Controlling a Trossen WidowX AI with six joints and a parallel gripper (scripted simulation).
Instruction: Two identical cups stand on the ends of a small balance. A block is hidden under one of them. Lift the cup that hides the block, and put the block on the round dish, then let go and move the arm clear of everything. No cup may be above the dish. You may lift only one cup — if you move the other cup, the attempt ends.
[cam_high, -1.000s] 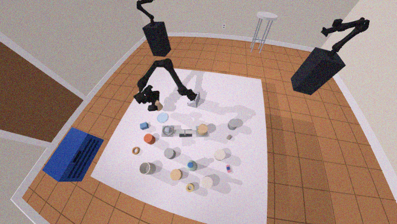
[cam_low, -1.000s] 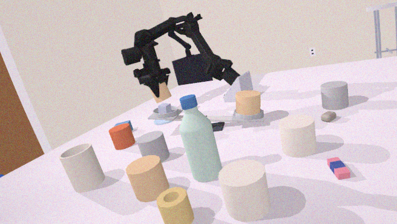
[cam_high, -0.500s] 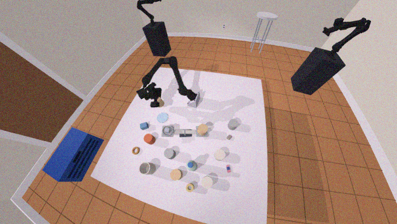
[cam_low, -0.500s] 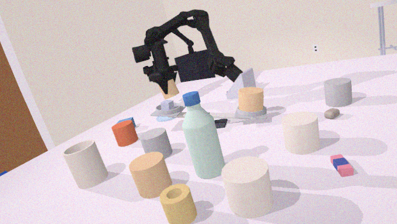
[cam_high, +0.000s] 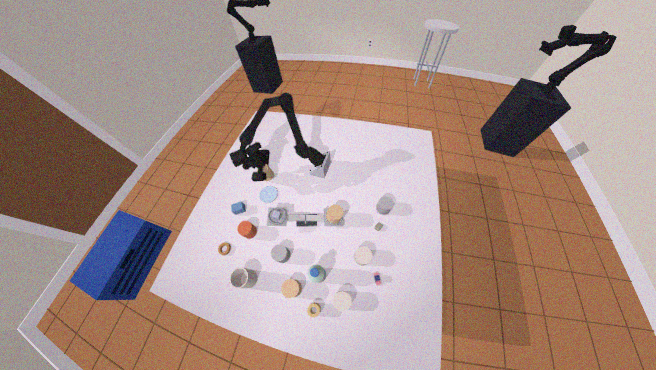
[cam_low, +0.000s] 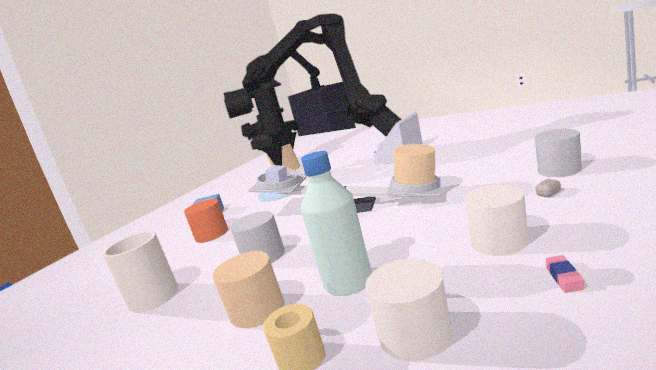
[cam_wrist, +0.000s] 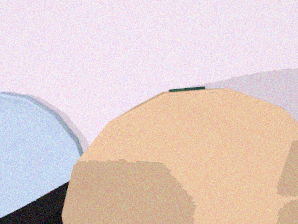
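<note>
Now: gripper tip 21 cm short of the grey block, 19 cm to the right of it and 5 cm below it. Round my gripper tip: pale blue round dish (10 cm ahead, 5 cm to the left, 4 cm below); then blue block (23 cm ahead, 6 cm to the right, 2 cm below); then tan cup (1 cm ahead, 2 cm to the right, 1 cm above).
</note>
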